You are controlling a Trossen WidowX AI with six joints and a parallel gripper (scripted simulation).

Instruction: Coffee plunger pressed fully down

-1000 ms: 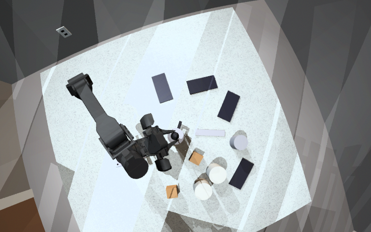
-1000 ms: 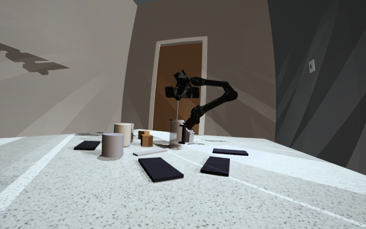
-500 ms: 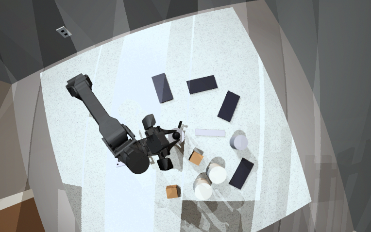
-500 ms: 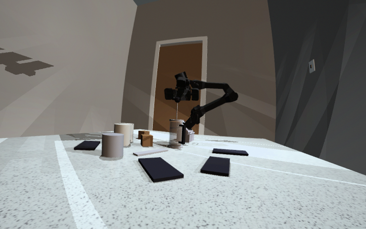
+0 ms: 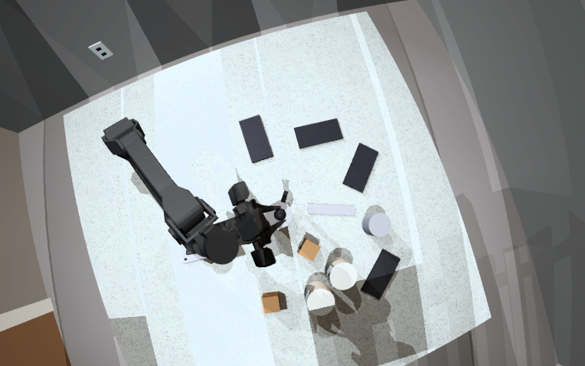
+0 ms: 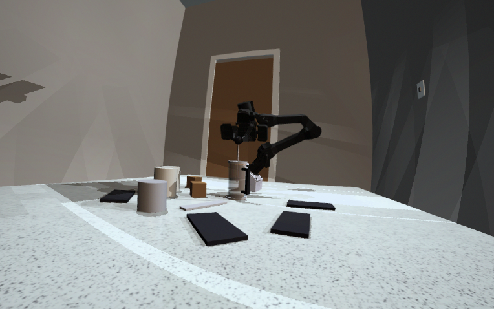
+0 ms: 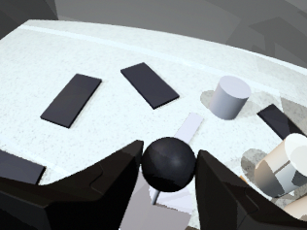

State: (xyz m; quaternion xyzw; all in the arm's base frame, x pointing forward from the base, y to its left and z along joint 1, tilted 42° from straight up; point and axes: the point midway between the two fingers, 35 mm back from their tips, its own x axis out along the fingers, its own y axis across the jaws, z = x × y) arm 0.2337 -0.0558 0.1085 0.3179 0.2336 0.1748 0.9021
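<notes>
Right now the coffee press is 1 cm to the left of my gripper tip and 11 cm below it. Also, from my gripper tip: thin white strip 15 cm ahead, 2 cm to the right, 21 cm below.
</notes>
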